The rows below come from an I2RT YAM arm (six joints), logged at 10 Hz.
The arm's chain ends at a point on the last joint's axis. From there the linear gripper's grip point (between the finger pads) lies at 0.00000 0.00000 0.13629 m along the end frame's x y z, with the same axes.
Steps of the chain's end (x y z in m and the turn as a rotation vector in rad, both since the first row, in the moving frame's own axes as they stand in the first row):
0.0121 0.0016 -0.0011 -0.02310 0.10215 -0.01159
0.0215 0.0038 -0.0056 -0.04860 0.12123 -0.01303
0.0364 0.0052 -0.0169 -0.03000 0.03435 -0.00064
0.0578 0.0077 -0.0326 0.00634 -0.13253 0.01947
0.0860 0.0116 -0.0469 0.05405 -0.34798 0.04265
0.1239 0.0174 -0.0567 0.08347 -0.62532 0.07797
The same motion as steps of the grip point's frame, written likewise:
0.0260 0.0047 -0.0018 -0.02310 0.10215 -0.01159
0.0380 0.0103 -0.0068 -0.04860 0.12123 -0.01303
0.0411 0.0093 -0.0170 -0.03000 0.03435 -0.00064
0.0398 0.0067 -0.0338 0.00634 -0.13253 0.01947
0.0397 0.0034 -0.0553 0.05405 -0.34798 0.04265
0.0447 0.0036 -0.0829 0.08347 -0.62532 0.07797

